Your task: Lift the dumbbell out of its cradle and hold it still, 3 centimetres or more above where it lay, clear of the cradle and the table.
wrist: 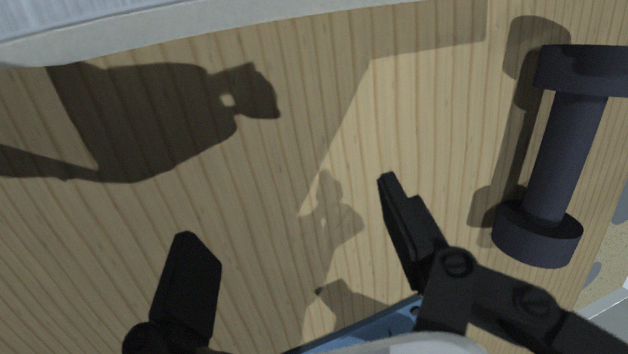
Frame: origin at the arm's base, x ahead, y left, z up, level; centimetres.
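Seen in the pictures: gripper, fingertip midpoint: (pixel 290 223).
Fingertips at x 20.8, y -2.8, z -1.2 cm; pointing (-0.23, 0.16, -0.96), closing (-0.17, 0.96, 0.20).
Offsets run from my fingertips to a thing's top centre. "pt": to the spot under its first point. Level surfaces: height alone.
The dark dumbbell {dy +25.9, dx +4.4, dz -1.7 cm} (pixel 565 155) is at the right of the wrist view, outside the fingers and apart from them. Its far head is cut by the right edge of the view. Its shadow falls on the wood to its left; whether it touches the table cannot be told. My gripper (pixel 290 223) is open wide, with bare wood showing between its fingers. The blue cradle {pt dy +6.8, dx +22.6, dz -8.5 cm} (pixel 367 327) shows in part at the bottom, behind the right finger; the rest is hidden by the gripper or cut off.
The wooden table top {dz -9.3 cm} (pixel 425 125) fills most of the view, with several dark shadows on it. A pale, rounded edge (pixel 150 37) runs across the top left. Past the table at the lower right are a sandy surface and a grey-white edge.
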